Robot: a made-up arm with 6 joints. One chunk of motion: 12 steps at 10 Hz.
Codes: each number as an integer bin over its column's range. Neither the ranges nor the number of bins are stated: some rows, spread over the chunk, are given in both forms.
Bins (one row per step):
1: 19 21 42 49 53 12
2: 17 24 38 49 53 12
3: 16 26 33 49 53 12
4: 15 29 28 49 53 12
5: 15 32 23 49 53 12
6: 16 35 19 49 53 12
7: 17 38 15 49 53 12
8: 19 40 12 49 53 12
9: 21 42 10 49 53 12
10: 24 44 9 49 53 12
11: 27 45 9 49 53 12
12: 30 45 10 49 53 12
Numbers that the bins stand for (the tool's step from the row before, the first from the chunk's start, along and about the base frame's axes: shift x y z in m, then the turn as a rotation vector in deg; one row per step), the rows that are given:
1: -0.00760 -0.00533 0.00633 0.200 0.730 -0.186
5: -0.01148 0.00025 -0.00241 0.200 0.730 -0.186
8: -0.00760 0.00432 -0.00748 0.200 0.730 -0.186
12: 0.00305 0.00686 -0.00840 0.200 0.730 -0.186
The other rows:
2: -0.00954 -0.00381 0.00449 0.200 0.730 -0.186
3: -0.01051 -0.00279 0.00219 0.200 0.730 -0.186
4: -0.01148 -0.00127 -0.00011 0.200 0.730 -0.186
6: -0.01051 0.00178 -0.00425 0.200 0.730 -0.186
7: -0.00954 0.00330 -0.00610 0.200 0.730 -0.186
9: -0.00567 0.00533 -0.00840 0.200 0.730 -0.186
10: -0.00276 0.00635 -0.00886 0.200 0.730 -0.186
11: 0.00014 0.00686 -0.00886 0.200 0.730 -0.186

